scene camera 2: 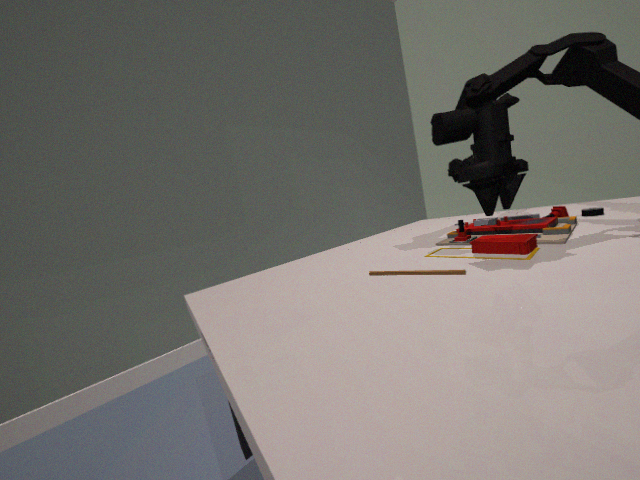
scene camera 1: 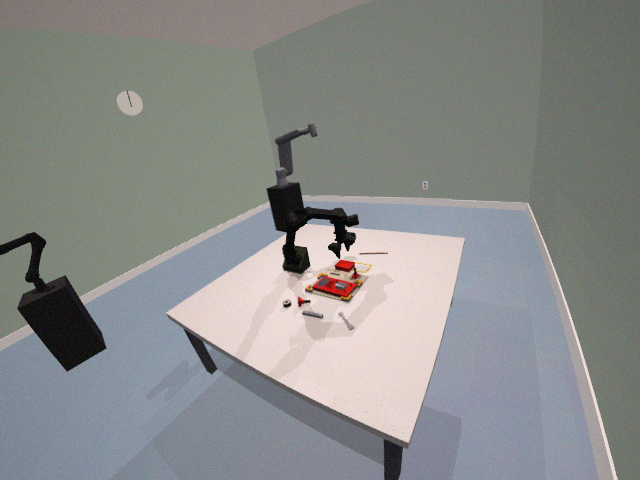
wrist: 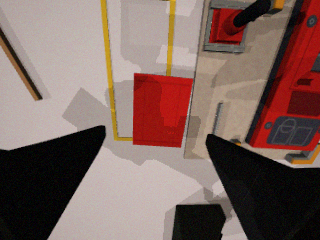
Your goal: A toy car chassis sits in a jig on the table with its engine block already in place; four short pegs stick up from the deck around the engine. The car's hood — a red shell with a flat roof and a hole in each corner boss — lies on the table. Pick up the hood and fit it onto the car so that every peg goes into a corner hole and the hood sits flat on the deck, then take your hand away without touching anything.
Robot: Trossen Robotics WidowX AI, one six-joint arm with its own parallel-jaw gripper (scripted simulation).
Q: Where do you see a red hood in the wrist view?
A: At 160,103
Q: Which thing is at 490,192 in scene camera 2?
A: My gripper.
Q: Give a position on a red hood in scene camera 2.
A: At 521,244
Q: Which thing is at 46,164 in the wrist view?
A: My gripper.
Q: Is my gripper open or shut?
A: Open.
